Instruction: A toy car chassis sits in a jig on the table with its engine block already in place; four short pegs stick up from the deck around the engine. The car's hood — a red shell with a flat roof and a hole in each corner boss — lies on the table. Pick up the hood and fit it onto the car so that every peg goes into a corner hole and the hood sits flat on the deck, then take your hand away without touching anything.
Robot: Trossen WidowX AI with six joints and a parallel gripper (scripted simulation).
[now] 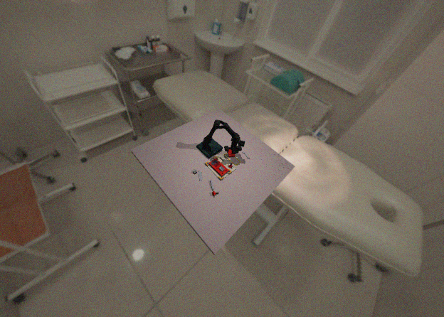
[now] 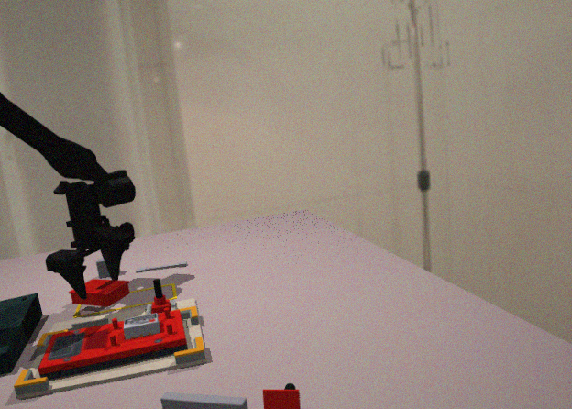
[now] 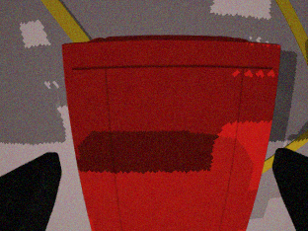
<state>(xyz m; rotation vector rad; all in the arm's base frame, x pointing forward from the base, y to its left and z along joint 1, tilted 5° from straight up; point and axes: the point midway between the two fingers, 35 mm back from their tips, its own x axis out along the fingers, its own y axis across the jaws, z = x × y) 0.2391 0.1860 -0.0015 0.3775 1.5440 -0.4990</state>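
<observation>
Now: gripper tip right at the red hood. The rest, counted from my gripper tip: grey engine block (10 cm ahead, 24 cm to the right, 1 cm above).
</observation>
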